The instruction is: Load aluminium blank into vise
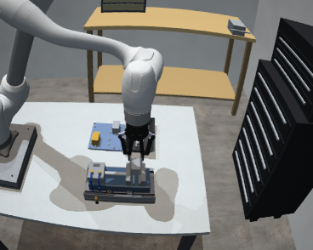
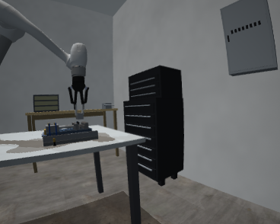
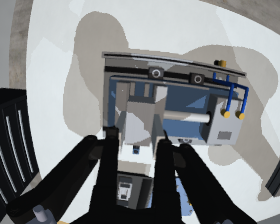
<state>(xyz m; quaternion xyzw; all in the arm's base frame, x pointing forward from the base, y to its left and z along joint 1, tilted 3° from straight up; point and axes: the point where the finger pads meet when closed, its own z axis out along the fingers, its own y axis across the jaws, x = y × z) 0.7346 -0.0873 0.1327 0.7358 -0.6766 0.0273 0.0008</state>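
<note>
Right now my hand is 50 mm to the right of the work stop and 80 mm above it. From my hand the other things lie so: hose block 160 mm behind, 10 mm to the right, 100 mm below; then aluminium blank 40 mm below; then vise 70 mm behind, 130 mm below.
</note>
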